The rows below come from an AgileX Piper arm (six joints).
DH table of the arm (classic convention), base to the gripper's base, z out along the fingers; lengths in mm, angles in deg. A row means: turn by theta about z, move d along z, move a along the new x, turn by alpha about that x. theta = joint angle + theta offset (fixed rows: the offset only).
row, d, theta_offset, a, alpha
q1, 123, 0, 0, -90
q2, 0, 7.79, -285, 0
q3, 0, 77.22, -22, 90
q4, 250.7, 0, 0, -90
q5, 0, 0, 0, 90
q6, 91, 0, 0, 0
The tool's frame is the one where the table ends.
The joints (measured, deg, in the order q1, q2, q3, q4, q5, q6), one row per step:
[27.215, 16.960, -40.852, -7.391, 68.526, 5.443]
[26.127, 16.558, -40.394, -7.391, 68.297, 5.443]
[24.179, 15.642, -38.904, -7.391, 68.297, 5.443]
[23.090, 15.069, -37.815, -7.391, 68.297, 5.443]
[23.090, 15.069, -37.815, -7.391, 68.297, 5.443]
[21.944, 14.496, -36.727, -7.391, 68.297, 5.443]
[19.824, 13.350, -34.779, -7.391, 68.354, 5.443]
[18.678, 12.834, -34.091, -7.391, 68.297, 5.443]
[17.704, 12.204, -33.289, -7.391, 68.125, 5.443]
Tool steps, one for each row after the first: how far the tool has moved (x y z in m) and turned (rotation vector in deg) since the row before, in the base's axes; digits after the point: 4 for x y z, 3 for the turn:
[-0.0005, -0.0006, -0.0018, 0.064, -0.159, -1.062]
[-0.0010, -0.0012, -0.0070, -0.244, 0.520, -1.948]
[-0.0004, -0.0006, -0.0051, -0.207, 0.473, -1.089]
[0.0000, 0.0000, 0.0000, 0.000, 0.000, 0.000]
[-0.0004, -0.0006, -0.0052, -0.197, 0.476, -1.146]
[-0.0012, -0.0011, -0.0093, -0.303, 0.803, -2.127]
[-0.0007, -0.0006, -0.0032, -0.041, 0.108, -1.139]
[-0.0008, -0.0005, -0.0036, -0.010, -0.002, -0.954]

